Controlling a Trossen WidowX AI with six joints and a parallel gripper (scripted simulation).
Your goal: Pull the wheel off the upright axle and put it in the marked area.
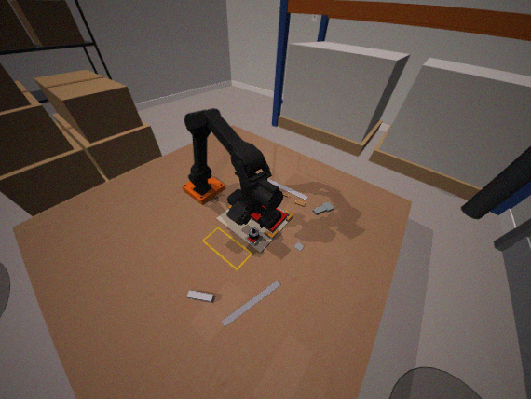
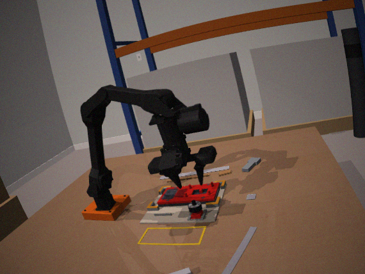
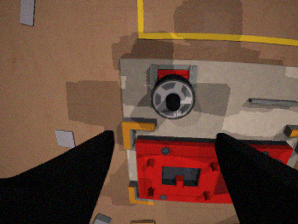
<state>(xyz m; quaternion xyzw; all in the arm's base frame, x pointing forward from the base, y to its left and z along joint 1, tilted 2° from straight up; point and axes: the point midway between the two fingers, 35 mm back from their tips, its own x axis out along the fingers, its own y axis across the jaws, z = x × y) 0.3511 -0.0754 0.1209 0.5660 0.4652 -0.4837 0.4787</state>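
My gripper tip is 7 cm above the wheel and 1 cm past it. The rest, counted from my gripper tip: grey square 16 cm ahead, 11 cm below, 7 cm to the left; grey block 27 cm to the right, 10 cm below, 2 cm behind.
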